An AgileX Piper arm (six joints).
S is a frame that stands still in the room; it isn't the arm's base.
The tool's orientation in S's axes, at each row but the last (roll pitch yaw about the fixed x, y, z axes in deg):
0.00, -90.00, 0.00
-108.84, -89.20, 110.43
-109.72, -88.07, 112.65
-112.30, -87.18, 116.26
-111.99, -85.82, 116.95
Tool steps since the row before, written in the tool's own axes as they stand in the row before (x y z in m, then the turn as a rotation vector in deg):
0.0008, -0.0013, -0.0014, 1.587, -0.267, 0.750
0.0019, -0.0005, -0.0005, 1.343, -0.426, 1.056
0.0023, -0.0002, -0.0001, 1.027, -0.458, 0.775
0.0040, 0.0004, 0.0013, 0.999, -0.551, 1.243
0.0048, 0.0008, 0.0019, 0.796, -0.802, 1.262
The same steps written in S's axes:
0.0014, -0.0013, 0.0008, -0.750, -0.267, 1.587
0.0005, -0.0005, 0.0019, -1.050, -0.438, 1.344
0.0001, -0.0001, 0.0023, -0.764, -0.465, 1.032
-0.0014, 0.0005, 0.0040, -1.224, -0.591, 1.000
-0.0021, 0.0009, 0.0047, -1.215, -0.856, 0.814

